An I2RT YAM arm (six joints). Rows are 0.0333 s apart.
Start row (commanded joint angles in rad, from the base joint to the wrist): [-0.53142 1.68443 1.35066 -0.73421 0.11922 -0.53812]
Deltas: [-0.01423 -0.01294 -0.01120 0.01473 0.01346 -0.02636]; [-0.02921 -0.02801 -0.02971 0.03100 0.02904 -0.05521]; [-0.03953 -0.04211 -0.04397 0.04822 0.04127 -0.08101]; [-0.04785 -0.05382 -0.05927 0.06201 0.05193 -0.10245]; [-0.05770 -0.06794 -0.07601 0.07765 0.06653 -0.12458]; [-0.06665 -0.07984 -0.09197 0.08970 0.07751 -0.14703]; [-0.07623 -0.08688 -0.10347 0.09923 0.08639 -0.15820]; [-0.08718 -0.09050 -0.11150 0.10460 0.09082 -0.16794]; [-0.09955 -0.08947 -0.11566 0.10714 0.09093 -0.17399]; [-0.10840 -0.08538 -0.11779 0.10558 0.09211 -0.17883]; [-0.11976 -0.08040 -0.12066 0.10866 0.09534 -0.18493]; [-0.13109 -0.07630 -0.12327 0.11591 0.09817 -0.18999]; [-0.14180 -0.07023 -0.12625 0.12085 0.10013 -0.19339]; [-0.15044 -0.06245 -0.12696 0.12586 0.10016 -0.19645]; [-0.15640 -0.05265 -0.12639 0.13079 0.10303 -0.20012]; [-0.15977 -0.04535 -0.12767 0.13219 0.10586 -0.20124]
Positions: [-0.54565 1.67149 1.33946 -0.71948 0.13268 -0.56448]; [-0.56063 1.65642 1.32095 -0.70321 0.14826 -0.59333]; [-0.57095 1.64232 1.30669 -0.68599 0.16049 -0.61913]; [-0.57927 1.63061 1.29139 -0.67220 0.17115 -0.64057]; [-0.58912 1.61649 1.27465 -0.65656 0.18575 -0.66270]; [-0.59807 1.60459 1.25869 -0.64451 0.19673 -0.68515]; [-0.60765 1.59755 1.24719 -0.63498 0.20561 -0.69632]; [-0.61860 1.59393 1.23916 -0.62961 0.21004 -0.70606]; [-0.63097 1.59496 1.23500 -0.62707 0.21015 -0.71211]; [-0.63982 1.59905 1.23287 -0.62863 0.21133 -0.71695]; [-0.65118 1.60403 1.23000 -0.62555 0.21456 -0.72305]; [-0.66251 1.60813 1.22739 -0.61830 0.21739 -0.72811]; [-0.67322 1.61420 1.22441 -0.61336 0.21935 -0.73151]; [-0.68186 1.62198 1.22370 -0.60835 0.21938 -0.73457]; [-0.68782 1.63178 1.22427 -0.60342 0.22225 -0.73824]; [-0.69119 1.63908 1.22299 -0.60202 0.22508 -0.73936]
